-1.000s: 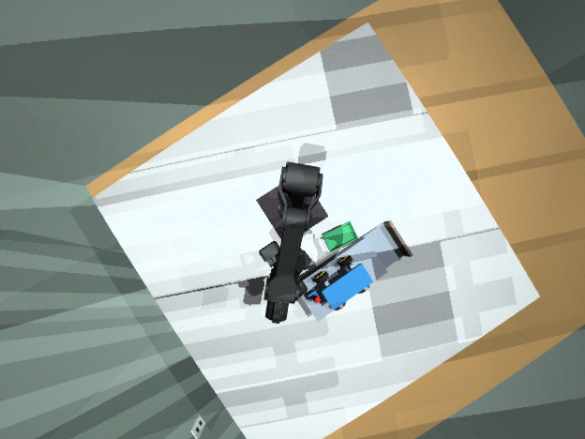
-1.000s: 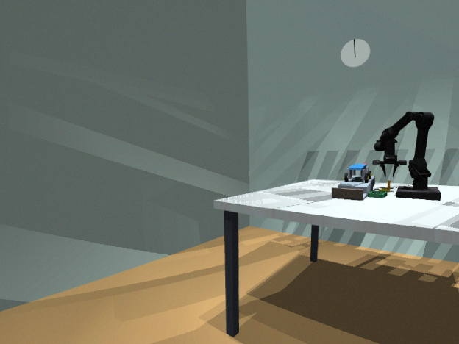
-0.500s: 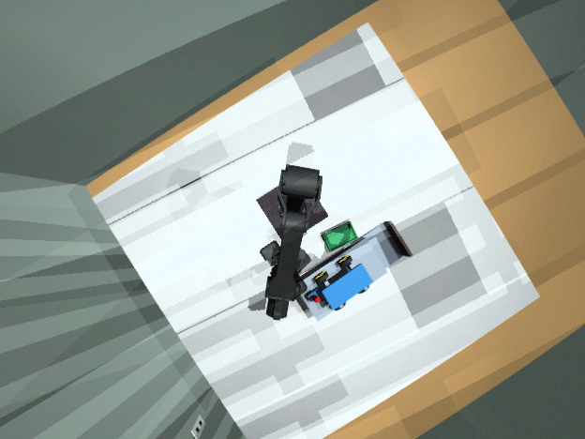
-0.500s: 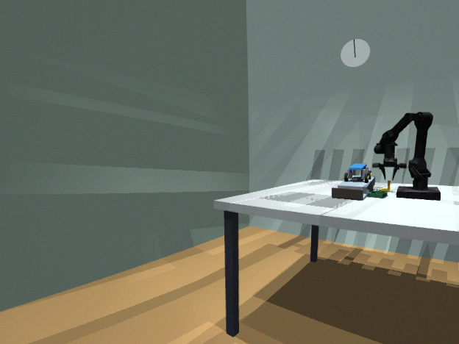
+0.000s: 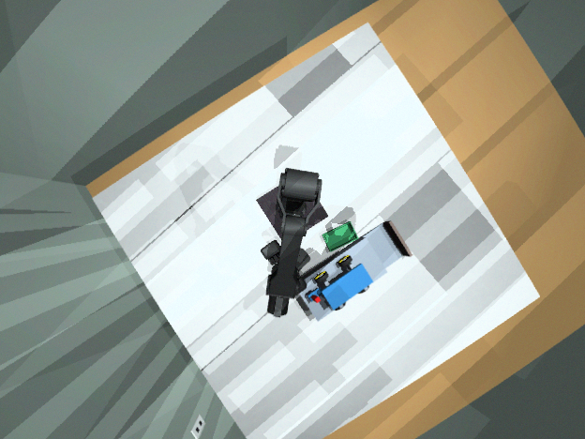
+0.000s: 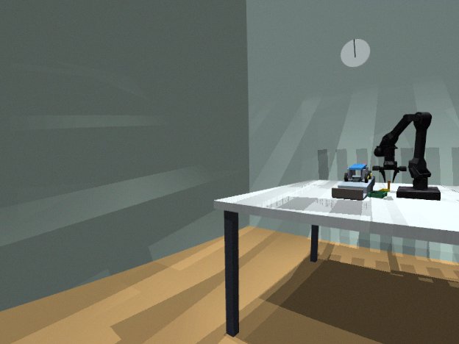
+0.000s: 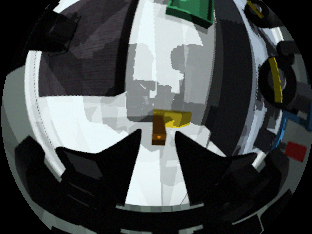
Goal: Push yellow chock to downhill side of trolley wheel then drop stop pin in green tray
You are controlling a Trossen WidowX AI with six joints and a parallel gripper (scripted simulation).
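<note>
My gripper tip is 2 cm short of the yellow chock and 3 cm above it. The rest, counted from my gripper tip: ramp: 14 cm ahead, 16 cm to the left, 1 cm below; blue trolley: 14 cm ahead, 15 cm to the left, 6 cm above; red-headed stop pin: 13 cm ahead, 4 cm to the left, 8 cm above.
</note>
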